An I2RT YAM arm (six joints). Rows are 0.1 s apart.
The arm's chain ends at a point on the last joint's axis. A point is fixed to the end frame.
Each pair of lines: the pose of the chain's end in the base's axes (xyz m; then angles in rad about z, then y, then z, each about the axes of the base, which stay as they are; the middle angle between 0 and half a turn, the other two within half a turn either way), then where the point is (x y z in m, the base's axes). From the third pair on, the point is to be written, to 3 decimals.
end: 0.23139, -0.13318, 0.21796, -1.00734, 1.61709, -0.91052
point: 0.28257 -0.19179 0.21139
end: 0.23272, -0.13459, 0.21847, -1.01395, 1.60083, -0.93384
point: 0.28256 -0.19446 0.21314
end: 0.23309, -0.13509, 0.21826, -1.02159, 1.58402, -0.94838
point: 0.282 -0.196 0.214
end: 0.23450, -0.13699, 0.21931, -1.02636, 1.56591, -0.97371
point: 0.282 -0.199 0.217
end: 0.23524, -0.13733, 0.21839, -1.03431, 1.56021, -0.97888
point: 0.282 -0.200 0.216
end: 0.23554, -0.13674, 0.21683, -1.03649, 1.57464, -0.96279
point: 0.284 -0.198 0.213
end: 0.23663, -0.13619, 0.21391, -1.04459, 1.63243, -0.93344
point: 0.286 -0.196 0.206
